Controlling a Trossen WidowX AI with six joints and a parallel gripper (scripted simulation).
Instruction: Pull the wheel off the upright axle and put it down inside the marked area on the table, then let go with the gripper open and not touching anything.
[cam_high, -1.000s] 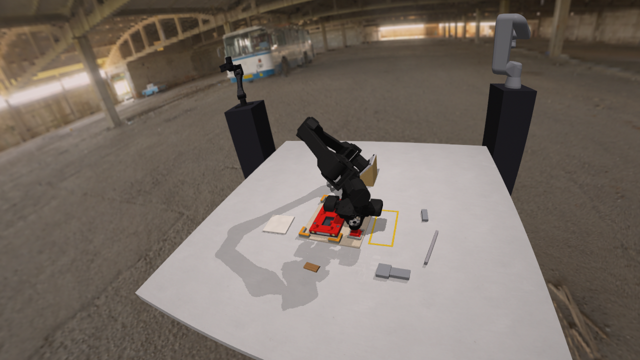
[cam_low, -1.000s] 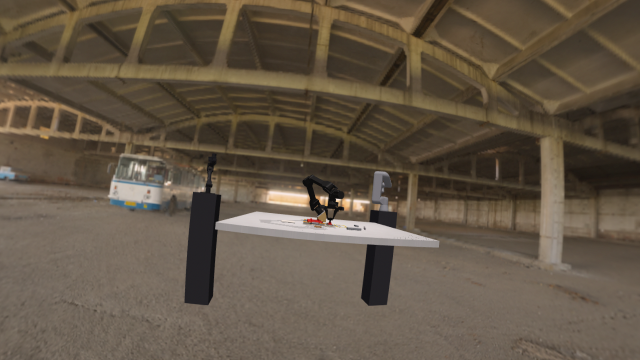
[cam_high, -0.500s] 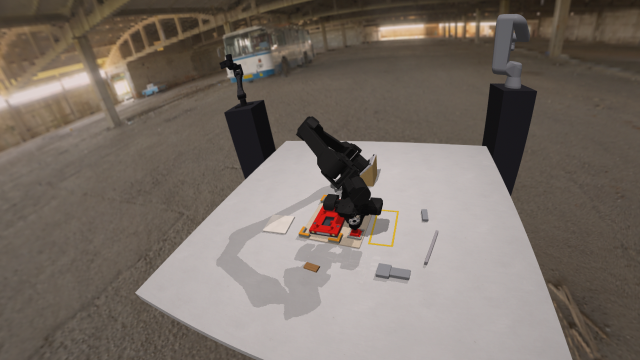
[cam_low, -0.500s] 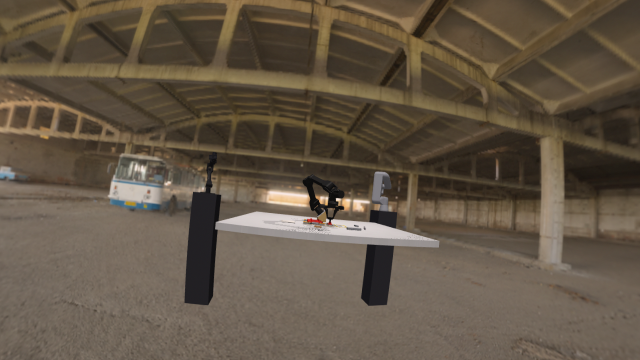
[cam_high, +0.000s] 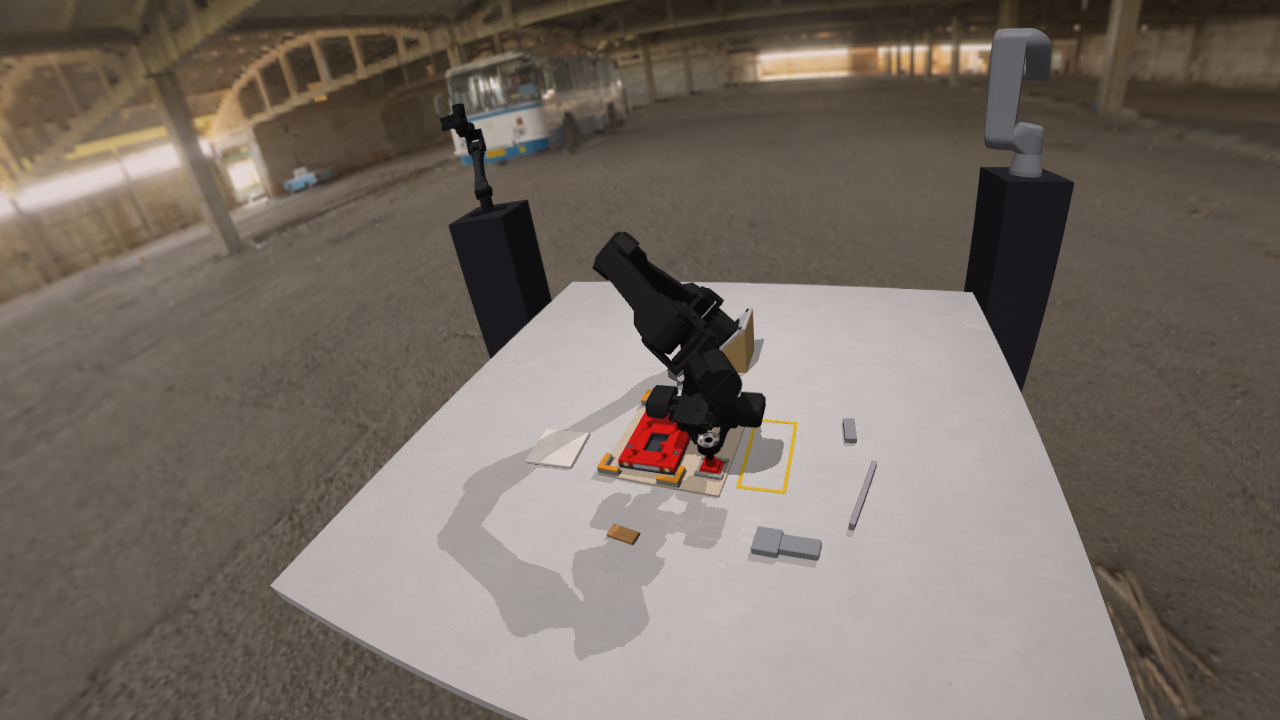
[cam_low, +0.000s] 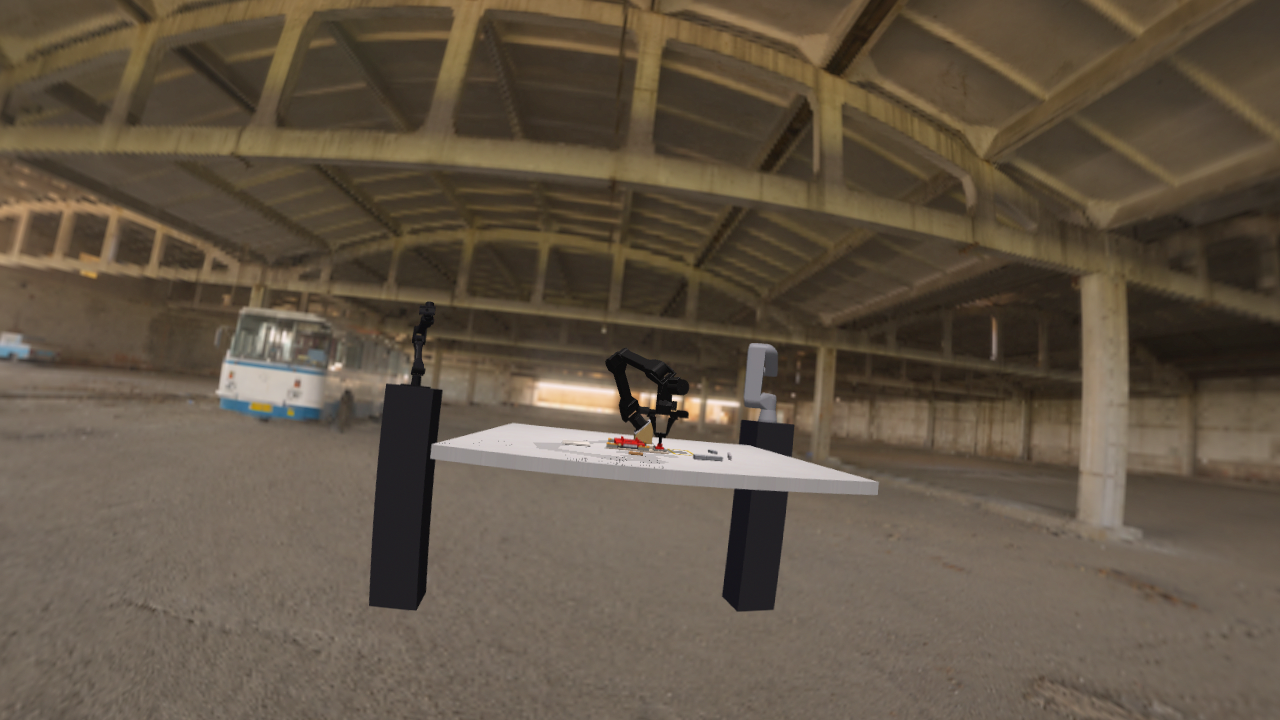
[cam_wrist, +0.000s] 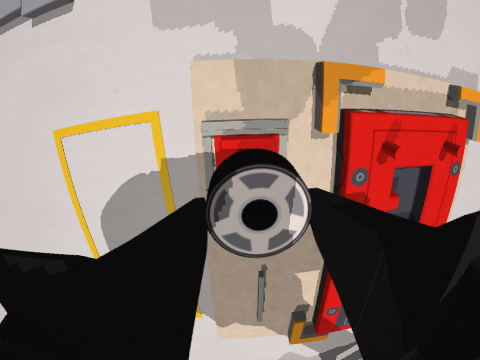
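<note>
Right now the upright axle is 30 mm below my gripper tip. Also, from my gripper tip: brown chip: 160 mm ahead, 120 mm to the right, 60 mm below; grey bar: 60 mm ahead, 260 mm to the left, 50 mm below; wheel: right at my gripper tip.
</note>
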